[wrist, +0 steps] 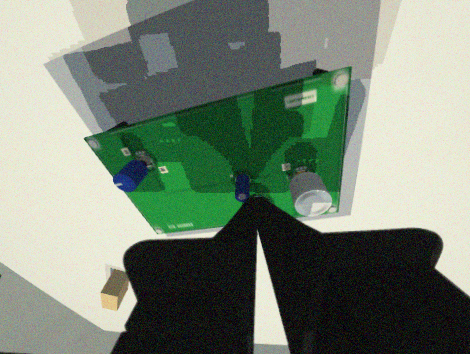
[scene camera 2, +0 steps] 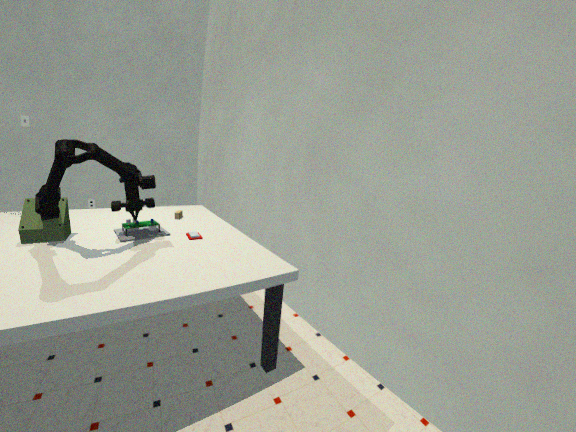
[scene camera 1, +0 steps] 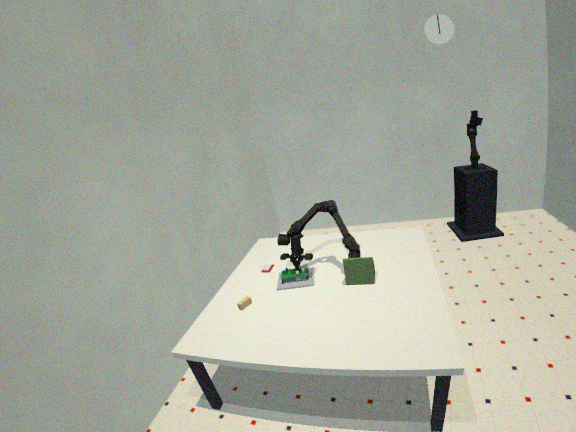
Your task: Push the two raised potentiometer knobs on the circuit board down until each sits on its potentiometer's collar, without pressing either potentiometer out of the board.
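Places are measured from the arm's base along level axes (x ahead, y left, z up), in millimetres.
Pixels of known places: gripper, fingertip midpoint: (wrist: 254,203) (scene camera 2: 135,220) (scene camera 1: 297,270); arm's base at its link origin: (scene camera 2: 50,212) (scene camera 1: 355,261).
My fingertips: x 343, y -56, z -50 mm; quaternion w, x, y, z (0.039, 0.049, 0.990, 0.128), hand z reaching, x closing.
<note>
Ahead of a thing's pixels: the offset from my fingertips to its top centre. "pt": to the spot under its first point. Level surfaces: height alone.
The green circuit board {18 mm down} (scene camera 1: 288,275) (scene camera 2: 145,224) (wrist: 200,210) stands on short legs over a grey plate {pt 11 mm ahead, 85 mm left, 54 mm down} (scene camera 1: 295,286). In the wrist view a blue knob {71 mm ahead, 30 mm right, 7 mm up} (wrist: 131,176) is at the board's left and a larger grey knob {33 mm back, 5 mm right, 9 mm up} (wrist: 311,194) at its right; metallic parts show at the board end of both. A small blue cylinder {pt 6 mm ahead, 11 mm right, 4 mm down} (wrist: 242,187) stands between them. My gripper (scene camera 1: 298,267) (scene camera 2: 135,220) (wrist: 254,203) is shut and empty, pointing down at the board, with its tips beside the small blue cylinder. The tips hide what lies directly beneath them. Exact knob heights cannot be told.
A tan block {279 mm ahead, 234 mm left, 23 mm down} (scene camera 1: 244,303) (scene camera 2: 178,215) (wrist: 115,290) and a small red-edged item {236 mm ahead, 166 mm right, 49 mm down} (scene camera 1: 267,268) (scene camera 2: 194,236) lie on the white table {62 mm down} (scene camera 1: 350,325) near the board. A green box (scene camera 1: 359,271) (scene camera 2: 45,230) is at the arm's base. A second arm stands on a black pedestal (scene camera 1: 475,200).
</note>
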